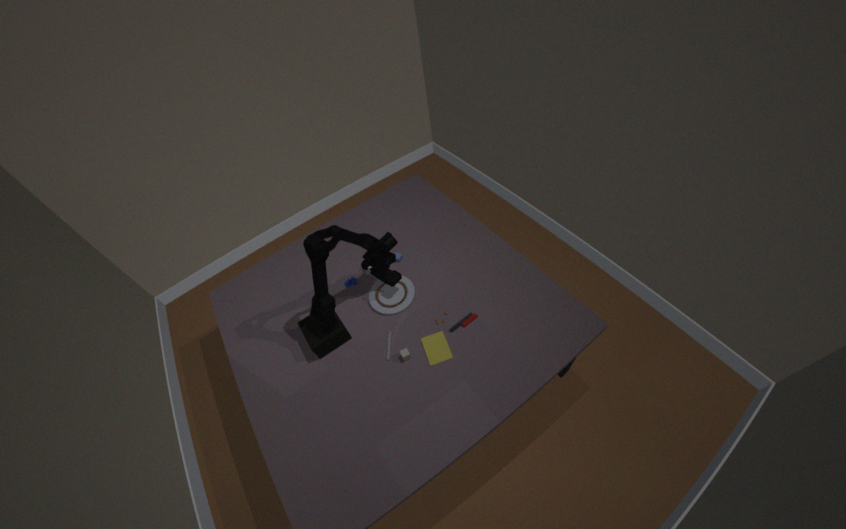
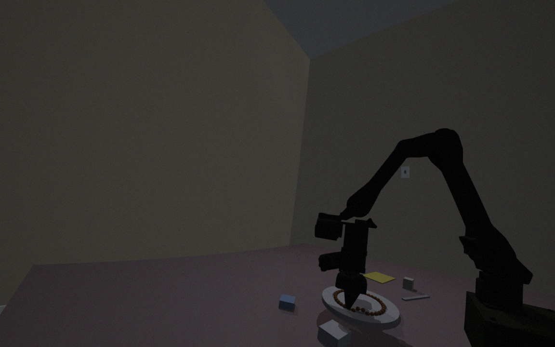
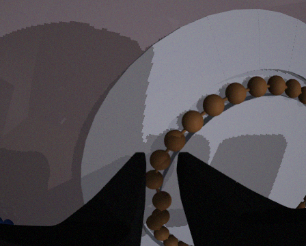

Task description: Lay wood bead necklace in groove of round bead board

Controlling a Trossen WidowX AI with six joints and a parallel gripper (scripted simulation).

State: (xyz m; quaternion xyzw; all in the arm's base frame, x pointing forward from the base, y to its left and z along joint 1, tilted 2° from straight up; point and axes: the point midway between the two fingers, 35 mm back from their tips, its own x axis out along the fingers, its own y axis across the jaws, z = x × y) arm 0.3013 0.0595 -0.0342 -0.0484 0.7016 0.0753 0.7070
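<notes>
Now: gripper tip 2 cm past the round bead board, 6 cm to the left of it and 1 cm above it. The rest, counted from my gripper tip: grey block: 12 cm to the left; then blue block: 13 cm ahead, 8 cm to the left, 1 cm below; then thin stick: 17 cm behind, 24 cm to the right, 1 cm below.
</notes>
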